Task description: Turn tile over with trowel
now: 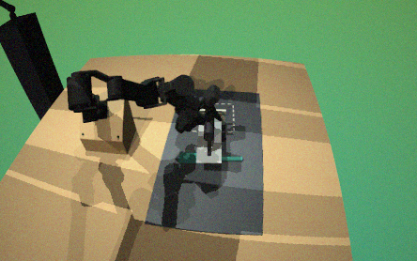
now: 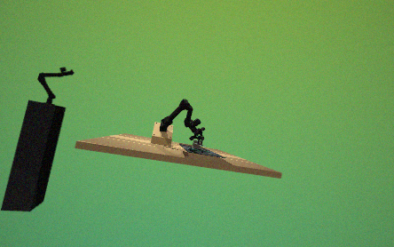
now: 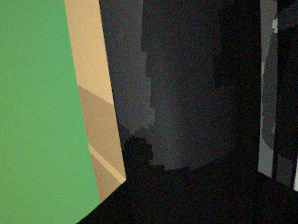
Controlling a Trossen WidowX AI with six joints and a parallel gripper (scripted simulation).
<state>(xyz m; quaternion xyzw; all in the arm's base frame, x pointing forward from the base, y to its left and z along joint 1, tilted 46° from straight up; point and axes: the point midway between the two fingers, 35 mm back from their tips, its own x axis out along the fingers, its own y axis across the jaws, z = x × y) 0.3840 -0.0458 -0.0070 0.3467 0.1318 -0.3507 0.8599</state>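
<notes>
Now: gripper tip 20 mm past the cream tile, 90 mm to the right of it and 60 mm above it. Round my gripper tip: teal trowel 40 mm behind, 60 mm to the right, 100 mm below; dark grey mat 10 mm behind, 10 mm to the right, 120 mm below.
</notes>
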